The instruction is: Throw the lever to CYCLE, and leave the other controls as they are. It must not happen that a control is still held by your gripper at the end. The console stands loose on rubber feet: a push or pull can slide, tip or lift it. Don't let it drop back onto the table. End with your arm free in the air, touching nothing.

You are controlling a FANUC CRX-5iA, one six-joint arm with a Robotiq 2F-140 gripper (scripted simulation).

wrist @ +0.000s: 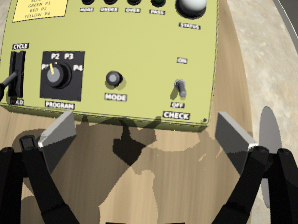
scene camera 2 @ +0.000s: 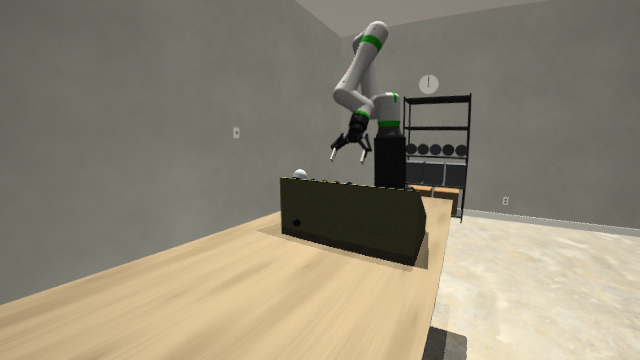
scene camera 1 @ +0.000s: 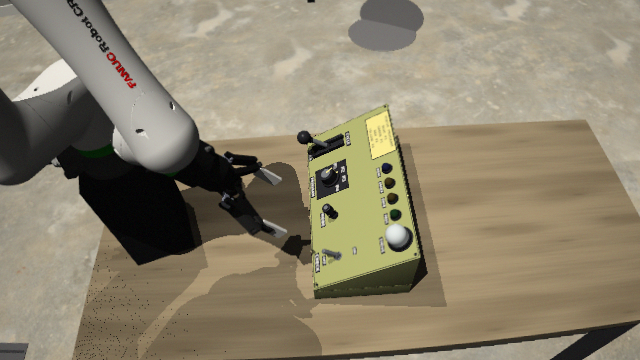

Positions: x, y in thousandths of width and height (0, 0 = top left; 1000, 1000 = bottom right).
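Observation:
Olive console visible at (scene camera 1: 579, 557), (scene camera 2: 607, 610) and (wrist: 515, 239). The gripper appears at (scene camera 1: 438, 574) and (wrist: 488, 556).

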